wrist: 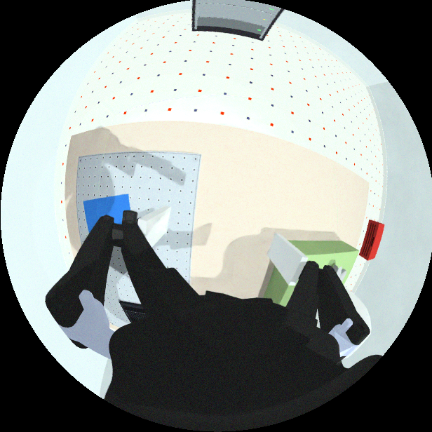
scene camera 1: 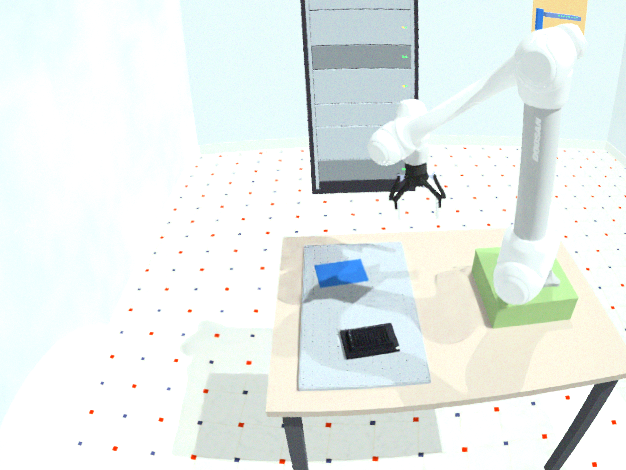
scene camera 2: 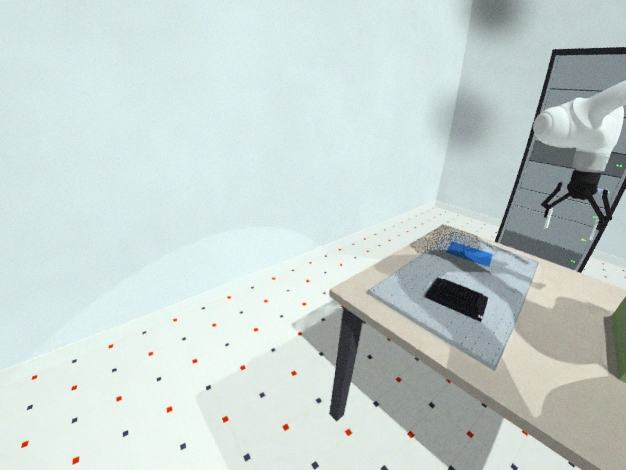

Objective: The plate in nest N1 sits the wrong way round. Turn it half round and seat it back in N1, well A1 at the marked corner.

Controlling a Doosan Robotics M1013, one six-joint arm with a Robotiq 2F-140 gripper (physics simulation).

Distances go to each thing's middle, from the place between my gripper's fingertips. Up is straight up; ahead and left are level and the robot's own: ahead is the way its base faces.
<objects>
Right now my hand is 280 mm short of the blue rectangle (scene camera 1: 332, 274), 180 mm above it and 50 mm to the right of it.
</objects>
